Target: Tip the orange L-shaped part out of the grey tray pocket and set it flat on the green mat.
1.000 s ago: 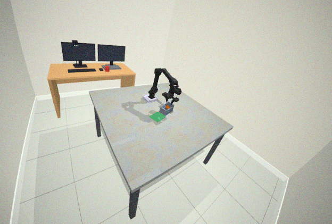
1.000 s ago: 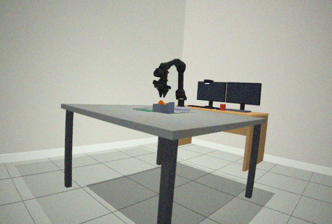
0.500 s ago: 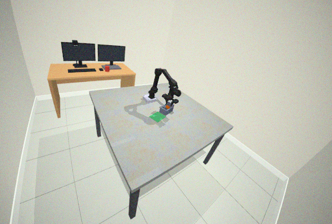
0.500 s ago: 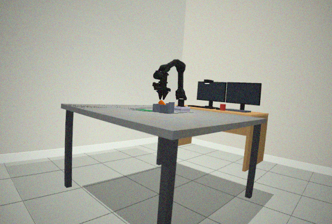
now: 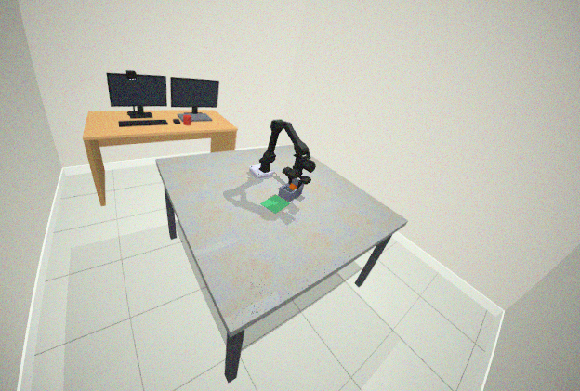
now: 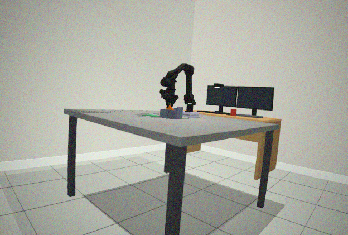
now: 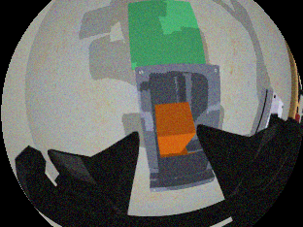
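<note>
My gripper tip is now 4 cm above the orange L-shaped part, 3 cm to the right of it and 2 cm past it. Also, from my gripper tip: green mat: 14 cm to the right, 9 cm below.
</note>
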